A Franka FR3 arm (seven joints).
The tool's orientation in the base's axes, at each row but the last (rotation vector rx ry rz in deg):
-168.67 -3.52 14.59
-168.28 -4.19 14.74
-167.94 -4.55 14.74
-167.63 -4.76 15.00
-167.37 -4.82 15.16
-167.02 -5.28 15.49
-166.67 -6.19 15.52
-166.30 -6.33 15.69
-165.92 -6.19 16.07
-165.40 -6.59 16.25
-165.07 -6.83 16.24
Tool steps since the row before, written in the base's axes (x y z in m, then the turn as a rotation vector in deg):
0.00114 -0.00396 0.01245 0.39 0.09 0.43
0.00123 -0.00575 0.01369 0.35 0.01 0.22
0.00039 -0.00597 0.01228 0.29 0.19 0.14
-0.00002 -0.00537 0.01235 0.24 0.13 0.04
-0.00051 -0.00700 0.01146 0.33 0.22 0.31
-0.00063 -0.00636 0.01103 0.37 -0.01 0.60
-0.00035 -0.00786 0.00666 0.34 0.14 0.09
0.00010 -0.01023 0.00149 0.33 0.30 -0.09
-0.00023 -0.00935 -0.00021 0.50 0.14 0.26
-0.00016 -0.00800 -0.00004 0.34 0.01 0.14
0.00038 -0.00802 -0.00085 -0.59 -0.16 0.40
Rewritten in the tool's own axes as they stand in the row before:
-0.00117 0.00158 -0.01297 0.32 -0.16 -0.47
-0.00146 0.00301 -0.01452 0.31 -0.04 -0.27
-0.00209 0.00339 -0.01307 0.28 -0.20 -0.15
-0.00251 0.00271 -0.01295 0.24 -0.13 -0.06
-0.00299 0.00441 -0.01234 0.29 -0.27 -0.31
-0.00307 0.00380 -0.01178 0.26 -0.10 -0.65
-0.00223 0.00616 -0.00796 0.33 -0.14 -0.12
-0.00114 0.00961 -0.00364 0.37 -0.25 0.09
-0.00107 0.00912 -0.00181 0.46 -0.17 -0.32
-0.00096 0.00775 -0.00175 0.31 -0.03 -0.20
-0.00031 0.00799 -0.00113 -0.67 0.02 -0.30

